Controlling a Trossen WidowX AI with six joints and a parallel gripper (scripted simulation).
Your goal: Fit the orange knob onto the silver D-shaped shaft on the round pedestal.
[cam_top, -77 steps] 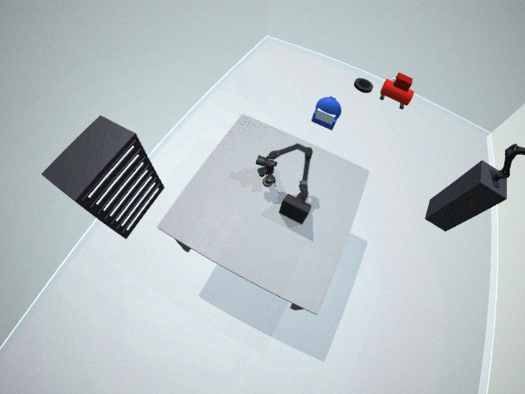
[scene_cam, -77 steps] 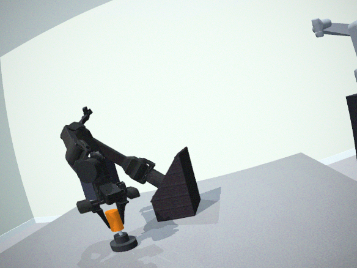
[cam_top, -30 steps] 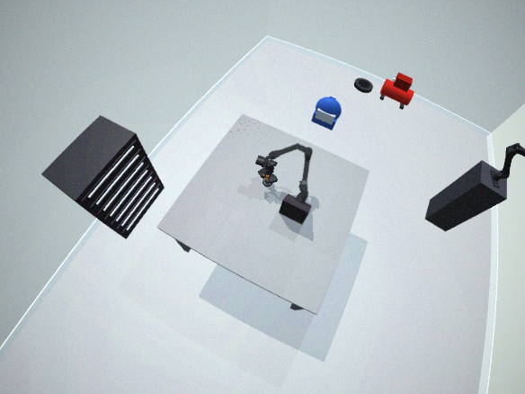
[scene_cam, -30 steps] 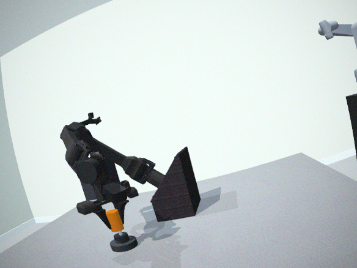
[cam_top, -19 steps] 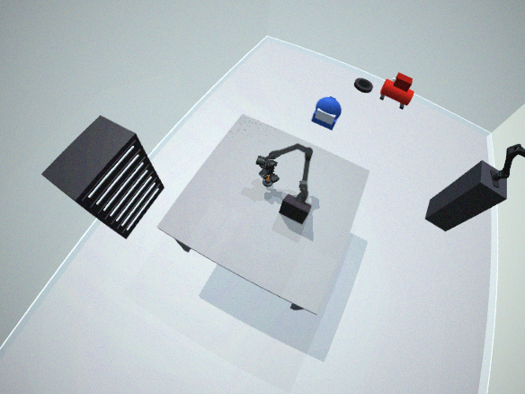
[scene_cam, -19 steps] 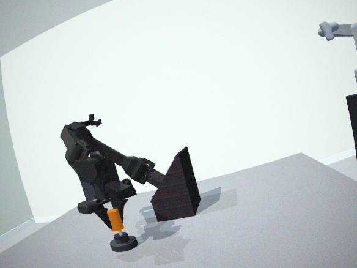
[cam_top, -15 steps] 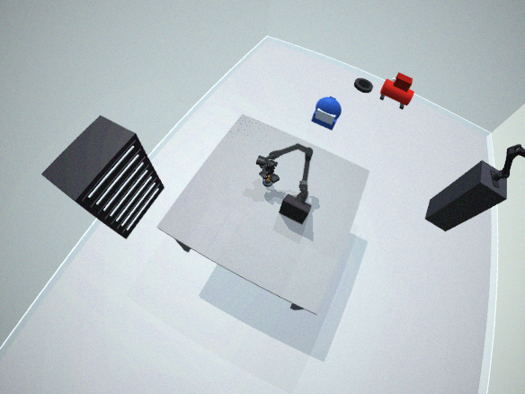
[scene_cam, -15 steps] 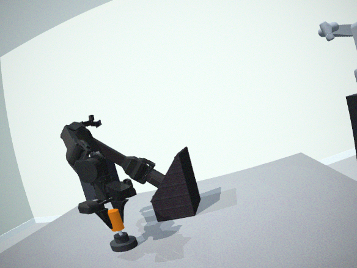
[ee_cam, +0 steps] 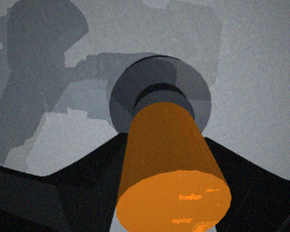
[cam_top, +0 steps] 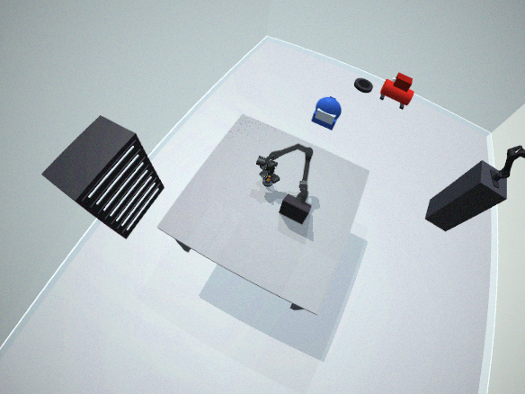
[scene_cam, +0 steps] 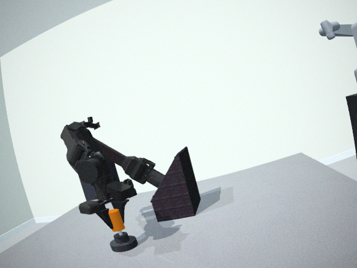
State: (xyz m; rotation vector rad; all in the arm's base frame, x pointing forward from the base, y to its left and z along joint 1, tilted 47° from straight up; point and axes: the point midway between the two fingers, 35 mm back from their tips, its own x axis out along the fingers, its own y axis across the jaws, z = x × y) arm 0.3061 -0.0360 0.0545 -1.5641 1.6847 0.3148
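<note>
Right now the dark round pedestal is 40 mm below my gripper tip. Also, from my gripper tip: orange knob 30 mm above.
</note>
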